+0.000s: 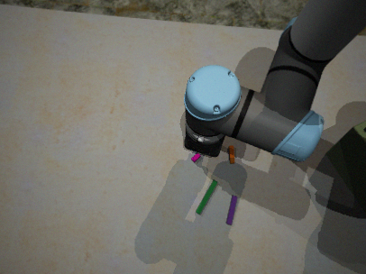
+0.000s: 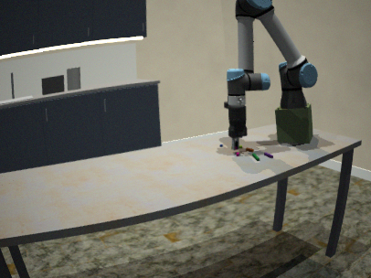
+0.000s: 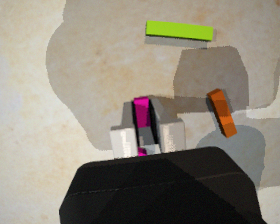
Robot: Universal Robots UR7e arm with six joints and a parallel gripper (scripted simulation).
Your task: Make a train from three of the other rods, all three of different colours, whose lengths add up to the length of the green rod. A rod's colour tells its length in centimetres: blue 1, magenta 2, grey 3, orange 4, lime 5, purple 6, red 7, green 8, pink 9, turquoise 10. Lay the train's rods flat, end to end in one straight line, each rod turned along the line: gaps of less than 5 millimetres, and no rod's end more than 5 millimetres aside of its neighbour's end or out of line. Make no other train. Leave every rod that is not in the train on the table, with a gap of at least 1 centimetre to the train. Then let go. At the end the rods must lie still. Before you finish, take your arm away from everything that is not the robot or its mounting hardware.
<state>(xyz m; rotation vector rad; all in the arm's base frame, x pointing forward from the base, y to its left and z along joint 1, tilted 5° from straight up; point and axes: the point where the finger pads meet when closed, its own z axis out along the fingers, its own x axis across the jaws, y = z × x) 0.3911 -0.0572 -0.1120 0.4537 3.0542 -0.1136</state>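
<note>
The blue rod is 12 cm to the right of my hand, 3 cm below it and 2 cm behind it. Round my hand: orange rod: 6 cm behind, 3 cm to the left, 3 cm below; then green rod: 13 cm to the left, 3 cm below; then lime rod: 5 cm to the right, 5 cm behind, 3 cm below.
</note>
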